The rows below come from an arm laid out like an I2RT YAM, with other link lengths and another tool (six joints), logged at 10 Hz.
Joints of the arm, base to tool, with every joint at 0 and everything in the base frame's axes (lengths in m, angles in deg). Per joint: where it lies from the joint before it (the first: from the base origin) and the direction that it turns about. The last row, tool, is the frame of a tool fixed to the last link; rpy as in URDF.
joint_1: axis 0 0 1 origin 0.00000 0.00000 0.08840
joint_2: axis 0 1 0 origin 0.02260 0.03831 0.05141
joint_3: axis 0 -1 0 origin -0.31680 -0.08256 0.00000
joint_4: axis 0 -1 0 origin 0.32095 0.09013 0.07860
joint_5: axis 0 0 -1 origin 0.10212 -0.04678 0.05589
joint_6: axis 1 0 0 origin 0.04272 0.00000 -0.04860
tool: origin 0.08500 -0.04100 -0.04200 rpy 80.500 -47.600 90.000
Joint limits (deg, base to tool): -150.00..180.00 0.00..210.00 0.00..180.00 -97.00..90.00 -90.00..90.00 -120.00..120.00
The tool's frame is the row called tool.
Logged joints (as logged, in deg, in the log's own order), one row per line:
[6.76, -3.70, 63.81, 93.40, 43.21, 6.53]
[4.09, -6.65, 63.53, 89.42, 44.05, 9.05]
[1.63, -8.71, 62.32, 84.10, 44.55, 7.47]
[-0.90, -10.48, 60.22, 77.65, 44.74, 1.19]
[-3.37, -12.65, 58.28, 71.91, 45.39, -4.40]
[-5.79, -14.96, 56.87, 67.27, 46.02, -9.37]
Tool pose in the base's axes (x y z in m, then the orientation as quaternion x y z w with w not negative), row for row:
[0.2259, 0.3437, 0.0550, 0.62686, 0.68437, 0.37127, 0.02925]
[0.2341, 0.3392, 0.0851, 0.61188, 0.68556, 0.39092, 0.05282]
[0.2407, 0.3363, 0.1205, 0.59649, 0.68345, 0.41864, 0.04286]
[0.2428, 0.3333, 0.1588, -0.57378, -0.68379, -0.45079, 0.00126]
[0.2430, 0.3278, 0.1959, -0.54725, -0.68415, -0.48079, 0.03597]
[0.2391, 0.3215, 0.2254, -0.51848, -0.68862, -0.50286, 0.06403]
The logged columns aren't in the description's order. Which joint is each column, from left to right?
Columns, left to right: joint_6, joint_4, joint_1, joint_2, joint_3, joint_5.
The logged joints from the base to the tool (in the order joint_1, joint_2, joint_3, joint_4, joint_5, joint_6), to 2 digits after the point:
[63.81, 93.40, 43.21, -3.70, 6.53, 6.76]
[63.53, 89.42, 44.05, -6.65, 9.05, 4.09]
[62.32, 84.10, 44.55, -8.71, 7.47, 1.63]
[60.22, 77.65, 44.74, -10.48, 1.19, -0.90]
[58.28, 71.91, 45.39, -12.65, -4.40, -3.37]
[56.87, 67.27, 46.02, -14.96, -9.37, -5.79]

